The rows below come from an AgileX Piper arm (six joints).
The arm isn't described. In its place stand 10 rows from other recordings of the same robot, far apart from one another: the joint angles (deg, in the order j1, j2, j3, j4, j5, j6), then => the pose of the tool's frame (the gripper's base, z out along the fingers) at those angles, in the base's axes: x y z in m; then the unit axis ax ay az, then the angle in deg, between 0 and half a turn.
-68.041 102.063 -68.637 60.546 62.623 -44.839 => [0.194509 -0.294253 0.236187 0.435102 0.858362 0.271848 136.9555]
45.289 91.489 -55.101 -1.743 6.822 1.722 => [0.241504 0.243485 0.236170 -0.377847 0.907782 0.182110 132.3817]
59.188 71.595 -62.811 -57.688 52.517 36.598 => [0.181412 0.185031 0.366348 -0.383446 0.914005 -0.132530 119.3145]
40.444 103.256 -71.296 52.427 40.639 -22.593 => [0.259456 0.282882 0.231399 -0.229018 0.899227 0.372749 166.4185]
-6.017 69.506 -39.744 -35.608 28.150 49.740 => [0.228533 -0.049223 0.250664 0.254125 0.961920 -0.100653 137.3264]
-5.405 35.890 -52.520 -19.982 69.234 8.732 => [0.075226 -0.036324 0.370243 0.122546 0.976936 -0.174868 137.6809]
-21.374 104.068 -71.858 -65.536 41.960 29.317 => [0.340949 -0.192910 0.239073 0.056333 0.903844 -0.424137 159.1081]
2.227 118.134 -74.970 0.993 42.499 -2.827 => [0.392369 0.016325 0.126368 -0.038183 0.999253 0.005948 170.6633]
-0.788 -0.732 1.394 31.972 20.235 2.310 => [0.052881 0.015940 0.178707 0.207405 0.933388 0.292866 109.6495]
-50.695 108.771 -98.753 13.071 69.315 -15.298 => [0.270754 -0.300343 0.292483 0.328344 0.944354 0.019643 159.9622]
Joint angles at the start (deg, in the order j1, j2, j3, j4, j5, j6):
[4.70, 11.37, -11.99, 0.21, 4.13, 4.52]
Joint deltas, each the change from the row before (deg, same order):
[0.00, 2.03, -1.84, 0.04, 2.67, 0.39]
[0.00, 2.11, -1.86, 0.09, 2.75, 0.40]
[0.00, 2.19, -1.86, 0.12, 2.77, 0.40]
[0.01, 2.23, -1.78, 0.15, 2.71, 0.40]
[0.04, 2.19, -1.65, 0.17, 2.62, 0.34]
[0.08, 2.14, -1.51, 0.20, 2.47, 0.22]
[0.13, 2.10, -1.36, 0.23, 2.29, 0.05]
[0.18, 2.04, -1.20, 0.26, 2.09, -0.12]
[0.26, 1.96, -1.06, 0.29, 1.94, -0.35]
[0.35, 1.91, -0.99, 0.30, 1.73, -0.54]
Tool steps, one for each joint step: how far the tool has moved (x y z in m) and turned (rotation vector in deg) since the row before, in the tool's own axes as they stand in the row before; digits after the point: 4 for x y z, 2 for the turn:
[-0.0040, 0.0004, 0.0037, 0.23, 2.85, 0.43]
[-0.0039, 0.0004, 0.0038, 0.26, 2.99, 0.49]
[-0.0039, 0.0004, 0.0040, 0.28, 3.09, 0.52]
[-0.0035, 0.0005, 0.0041, 0.28, 3.15, 0.55]
[-0.0031, 0.0005, 0.0041, 0.27, 3.15, 0.50]
[-0.0026, 0.0006, 0.0041, 0.22, 3.10, 0.39]
[-0.0022, 0.0007, 0.0041, 0.16, 3.03, 0.23]
[-0.0018, 0.0008, 0.0042, 0.09, 2.94, 0.06]
[-0.0014, 0.0009, 0.0042, -0.02, 2.87, -0.18]
[-0.0014, 0.0011, 0.0042, -0.14, 2.69, -0.42]

